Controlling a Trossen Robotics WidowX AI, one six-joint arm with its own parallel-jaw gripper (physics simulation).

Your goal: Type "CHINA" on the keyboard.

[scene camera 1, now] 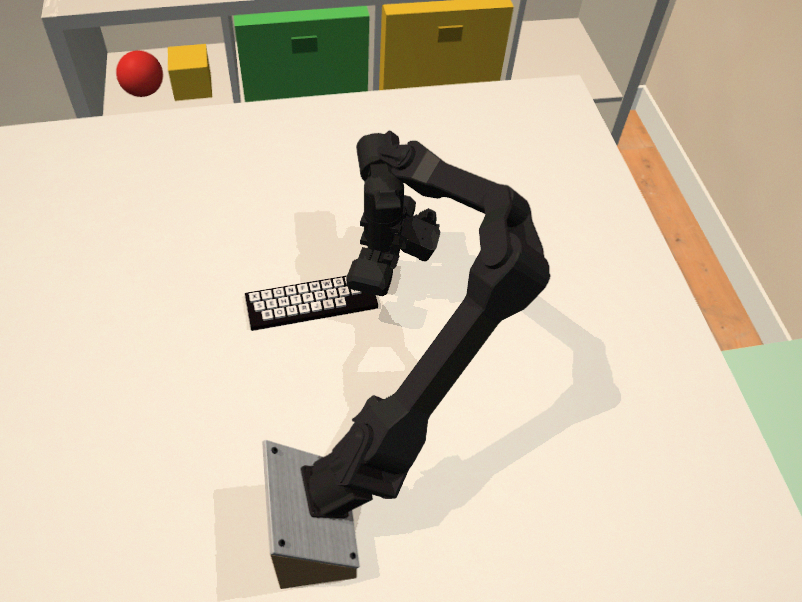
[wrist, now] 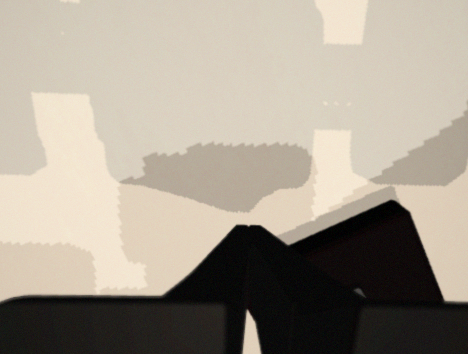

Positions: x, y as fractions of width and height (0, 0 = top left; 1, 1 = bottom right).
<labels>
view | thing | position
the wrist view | gripper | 0.53, 0.67
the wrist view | black keyboard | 0.81, 0.71
</labels>
